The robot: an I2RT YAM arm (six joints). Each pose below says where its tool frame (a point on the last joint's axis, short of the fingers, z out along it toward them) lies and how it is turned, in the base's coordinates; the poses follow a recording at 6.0 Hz.
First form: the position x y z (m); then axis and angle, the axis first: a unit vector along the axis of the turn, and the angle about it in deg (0 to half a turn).
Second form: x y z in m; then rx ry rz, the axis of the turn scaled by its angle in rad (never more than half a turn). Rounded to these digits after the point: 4 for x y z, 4 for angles.
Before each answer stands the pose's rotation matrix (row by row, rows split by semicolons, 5 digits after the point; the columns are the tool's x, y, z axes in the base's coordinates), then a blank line. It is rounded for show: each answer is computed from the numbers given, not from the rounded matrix.
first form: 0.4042 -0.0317 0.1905 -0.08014 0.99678 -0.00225 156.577
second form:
-0.90528 -0.15229 0.39658; -0.15408 0.98767 0.02756; -0.39589 -0.03616 -0.91759

0.4042 -0.0317 0.1905 -0.2190 2.7240 -0.0061
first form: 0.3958 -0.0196 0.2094 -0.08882 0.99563 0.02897 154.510
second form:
-0.88765 -0.18072 0.42358; -0.15579 0.98339 0.09310; -0.43337 0.01665 -0.90106

0.3958 -0.0196 0.2094 -0.2395 2.6849 0.0781
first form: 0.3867 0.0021 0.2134 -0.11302 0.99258 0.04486 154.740
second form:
-0.88006 -0.23278 0.41390; -0.19449 0.97184 0.13303; -0.43322 0.03657 -0.90055

0.3867 0.0021 0.2134 -0.3052 2.6807 0.1212
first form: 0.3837 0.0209 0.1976 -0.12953 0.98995 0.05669 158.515
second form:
-0.89812 -0.26831 0.34840; -0.22678 0.96141 0.15578; -0.37675 0.06090 -0.92431

0.3837 0.0209 0.1976 -0.3584 2.7388 0.1568
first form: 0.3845 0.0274 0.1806 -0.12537 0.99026 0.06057 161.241
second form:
-0.91628 -0.26118 0.30367; -0.22222 0.96226 0.15709; -0.33324 0.07646 -0.93974

0.3845 0.0274 0.1806 -0.3528 2.7868 0.1705
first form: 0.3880 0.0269 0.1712 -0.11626 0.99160 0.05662 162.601
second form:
-0.92783 -0.24222 0.28365; -0.20836 0.96732 0.14449; -0.30938 0.07496 -0.94798

0.3880 0.0269 0.1712 -0.3299 2.8141 0.1607
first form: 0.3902 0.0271 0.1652 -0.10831 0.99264 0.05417 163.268
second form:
-0.93470 -0.22607 0.27429; -0.19488 0.97129 0.13645; -0.29726 0.07408 -0.95192

0.3902 0.0271 0.1652 -0.3086 2.8286 0.1544
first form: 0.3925 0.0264 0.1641 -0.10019 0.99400 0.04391 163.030
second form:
-0.93682 -0.20766 0.28151; -0.18202 0.97659 0.11463; -0.29873 0.05615 -0.95269

0.3925 0.0264 0.1641 -0.2851 2.8283 0.1249
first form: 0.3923 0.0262 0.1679 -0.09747 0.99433 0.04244 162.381
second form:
-0.93454 -0.20214 0.29289; -0.17644 0.97793 0.11192; -0.30905 0.05292 -0.94957

0.3923 0.0262 0.1679 -0.2762 2.8180 0.1203
